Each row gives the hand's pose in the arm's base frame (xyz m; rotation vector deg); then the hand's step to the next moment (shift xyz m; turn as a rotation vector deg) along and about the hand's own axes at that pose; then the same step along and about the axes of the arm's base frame.
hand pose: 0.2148 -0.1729 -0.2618 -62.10 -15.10 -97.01
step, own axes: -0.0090 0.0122 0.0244 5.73 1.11 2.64
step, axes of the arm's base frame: 0.0235 0.0163 0.0030 2.17 -2.50 5.48
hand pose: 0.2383 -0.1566 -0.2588 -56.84 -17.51 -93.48
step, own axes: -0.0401 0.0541 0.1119 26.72 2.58 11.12
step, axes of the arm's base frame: 0.0976 0.0837 0.0226 7.24 -11.63 25.63
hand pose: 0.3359 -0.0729 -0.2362 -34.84 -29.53 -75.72
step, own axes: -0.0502 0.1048 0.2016 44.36 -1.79 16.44
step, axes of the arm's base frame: 0.0930 0.1863 0.1039 6.06 -21.49 41.75
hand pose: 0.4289 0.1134 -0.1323 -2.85 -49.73 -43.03
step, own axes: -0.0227 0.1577 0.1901 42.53 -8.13 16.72
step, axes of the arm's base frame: -0.0401 0.1938 0.1496 1.21 -25.08 39.04
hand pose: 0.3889 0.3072 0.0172 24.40 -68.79 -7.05
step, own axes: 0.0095 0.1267 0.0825 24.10 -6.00 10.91
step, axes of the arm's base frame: -0.0891 0.0919 0.0811 -0.45 -15.85 22.01
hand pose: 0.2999 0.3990 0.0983 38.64 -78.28 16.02
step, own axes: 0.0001 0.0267 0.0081 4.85 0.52 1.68
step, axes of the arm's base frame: -0.0213 0.0161 0.0080 -0.64 -1.53 4.88
